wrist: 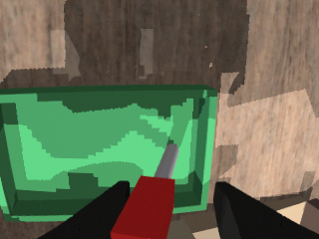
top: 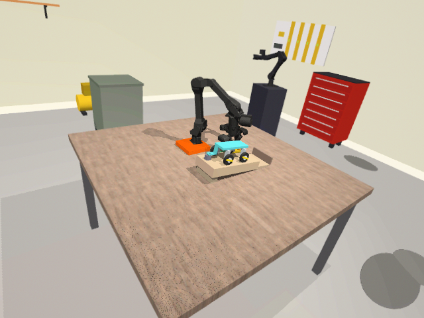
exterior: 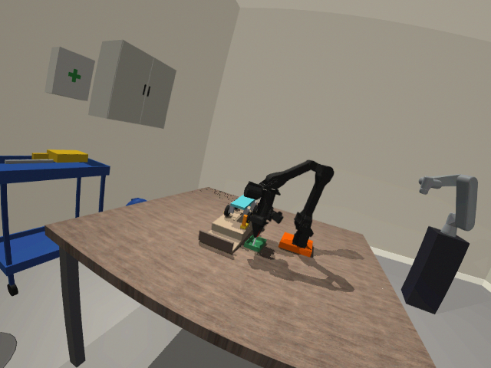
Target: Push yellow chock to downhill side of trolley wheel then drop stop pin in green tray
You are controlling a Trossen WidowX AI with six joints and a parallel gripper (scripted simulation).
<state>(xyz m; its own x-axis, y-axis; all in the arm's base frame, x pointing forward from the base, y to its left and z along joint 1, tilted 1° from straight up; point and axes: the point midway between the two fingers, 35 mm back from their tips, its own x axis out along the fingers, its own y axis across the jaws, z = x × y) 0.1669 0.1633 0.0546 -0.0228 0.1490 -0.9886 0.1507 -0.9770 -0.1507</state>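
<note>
Right now my gripper tip is 3 cm to the left of the green tray and 6 cm above it. Also, from my gripper tip: yellow chock 8 cm ahead, 3 cm to the right, 3 cm above; then red-headed stop pin right at my gripper tip; then raised lip 11 cm ahead, 15 cm to the left, 2 cm below.
</note>
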